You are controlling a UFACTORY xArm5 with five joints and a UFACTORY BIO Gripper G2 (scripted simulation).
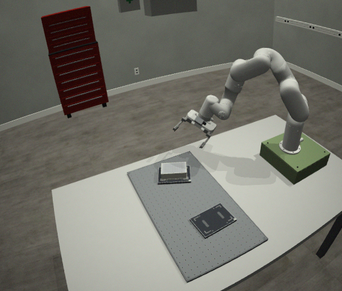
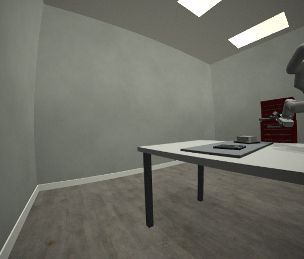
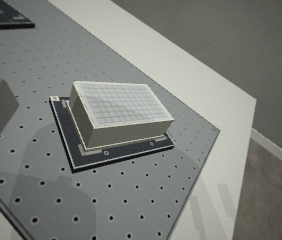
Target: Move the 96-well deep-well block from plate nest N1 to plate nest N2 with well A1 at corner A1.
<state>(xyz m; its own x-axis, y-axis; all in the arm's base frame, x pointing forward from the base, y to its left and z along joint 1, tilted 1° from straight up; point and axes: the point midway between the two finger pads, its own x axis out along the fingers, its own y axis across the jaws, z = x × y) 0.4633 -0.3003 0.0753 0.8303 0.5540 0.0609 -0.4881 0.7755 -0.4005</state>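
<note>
The white 96-well deep-well block is 13 cm ahead of my hand, 7 cm to the left of it and 12 cm below it.
</note>
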